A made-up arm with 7 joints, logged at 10 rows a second.
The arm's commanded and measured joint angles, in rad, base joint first. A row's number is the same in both.
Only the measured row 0 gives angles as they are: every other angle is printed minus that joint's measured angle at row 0.
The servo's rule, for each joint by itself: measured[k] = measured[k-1] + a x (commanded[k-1-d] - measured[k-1]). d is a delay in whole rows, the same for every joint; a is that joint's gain. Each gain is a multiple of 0.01, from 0.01 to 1. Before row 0 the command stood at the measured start. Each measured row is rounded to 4 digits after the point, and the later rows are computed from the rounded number. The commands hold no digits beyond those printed.
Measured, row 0: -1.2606 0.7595 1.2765 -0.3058 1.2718 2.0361 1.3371
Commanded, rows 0 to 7: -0.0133 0.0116 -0.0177 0.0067 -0.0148 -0.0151 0.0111; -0.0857 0.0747 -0.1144 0.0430 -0.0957 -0.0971 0.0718; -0.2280 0.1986 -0.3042 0.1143 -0.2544 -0.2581 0.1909; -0.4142 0.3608 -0.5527 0.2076 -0.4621 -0.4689 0.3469; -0.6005 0.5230 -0.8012 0.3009 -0.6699 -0.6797 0.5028; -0.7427 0.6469 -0.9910 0.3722 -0.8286 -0.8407 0.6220; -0.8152 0.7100 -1.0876 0.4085 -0.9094 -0.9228 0.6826; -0.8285 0.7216 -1.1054 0.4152 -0.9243 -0.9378 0.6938
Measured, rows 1 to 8: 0.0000 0.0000 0.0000 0.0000 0.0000 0.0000 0.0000; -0.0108 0.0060 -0.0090 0.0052 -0.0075 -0.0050 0.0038; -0.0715 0.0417 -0.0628 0.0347 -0.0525 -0.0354 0.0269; -0.1983 0.1233 -0.1859 0.0968 -0.1555 -0.1089 0.0827; -0.3732 0.2468 -0.3730 0.1832 -0.3119 -0.2277 0.1725; -0.5573 0.3904 -0.5914 0.2750 -0.4945 -0.3769 0.2848; -0.7075 0.5238 -0.7952 0.3508 -0.6649 -0.5300 0.3994; -0.7947 0.6206 -0.9443 0.3958 -0.7896 -0.6596 0.4957
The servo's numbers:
d 1
a 0.81 0.52 0.51 0.78 0.51 0.33 0.34

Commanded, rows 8 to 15: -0.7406 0.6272 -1.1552 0.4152 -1.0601 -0.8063 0.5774; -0.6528 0.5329 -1.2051 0.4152 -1.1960 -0.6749 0.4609; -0.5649 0.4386 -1.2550 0.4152 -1.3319 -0.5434 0.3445; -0.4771 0.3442 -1.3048 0.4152 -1.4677 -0.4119 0.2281; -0.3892 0.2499 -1.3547 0.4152 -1.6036 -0.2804 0.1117; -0.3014 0.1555 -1.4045 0.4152 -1.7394 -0.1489 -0.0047; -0.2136 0.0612 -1.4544 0.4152 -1.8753 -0.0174 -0.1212; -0.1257 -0.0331 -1.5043 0.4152 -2.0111 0.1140 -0.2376
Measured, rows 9 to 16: -0.8221 0.6731 -1.0265 0.4109 -0.8583 -0.7514 0.5631; -0.7561 0.6492 -1.0921 0.4143 -0.9612 -0.7695 0.5680; -0.6724 0.5887 -1.1497 0.4150 -1.0809 -0.7383 0.5316; -0.5853 0.5106 -1.2034 0.4152 -1.2089 -0.6740 0.4680; -0.4977 0.4241 -1.2551 0.4152 -1.3409 -0.5875 0.3864; -0.4098 0.3335 -1.3059 0.4152 -1.4749 -0.4862 0.2930; -0.3220 0.2409 -1.3562 0.4152 -1.6098 -0.3749 0.1918; -0.2342 0.1475 -1.4063 0.4152 -1.7452 -0.2569 0.0854
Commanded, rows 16 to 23: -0.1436 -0.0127 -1.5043 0.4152 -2.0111 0.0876 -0.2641; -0.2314 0.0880 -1.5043 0.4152 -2.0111 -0.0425 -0.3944; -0.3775 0.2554 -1.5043 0.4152 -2.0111 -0.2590 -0.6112; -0.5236 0.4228 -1.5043 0.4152 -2.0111 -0.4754 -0.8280; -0.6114 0.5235 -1.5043 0.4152 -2.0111 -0.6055 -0.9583; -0.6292 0.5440 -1.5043 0.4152 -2.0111 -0.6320 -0.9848; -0.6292 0.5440 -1.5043 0.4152 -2.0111 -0.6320 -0.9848; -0.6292 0.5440 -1.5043 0.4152 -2.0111 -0.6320 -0.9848
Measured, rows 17 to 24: -0.1463 0.0536 -1.4563 0.4152 -1.8808 -0.1345 -0.0244; -0.1441 0.0191 -1.4808 0.4152 -1.9473 -0.0612 -0.1059; -0.2148 0.0549 -1.4928 0.4152 -1.9798 -0.0550 -0.2040; -0.3466 0.1592 -1.4987 0.4152 -1.9958 -0.1223 -0.3424; -0.4900 0.2963 -1.5016 0.4152 -2.0036 -0.2388 -0.5075; -0.5883 0.4144 -1.5030 0.4152 -2.0074 -0.3598 -0.6608; -0.6214 0.4818 -1.5037 0.4152 -2.0093 -0.4496 -0.7710; -0.6277 0.5141 -1.5040 0.4152 -2.0102 -0.5098 -0.8437
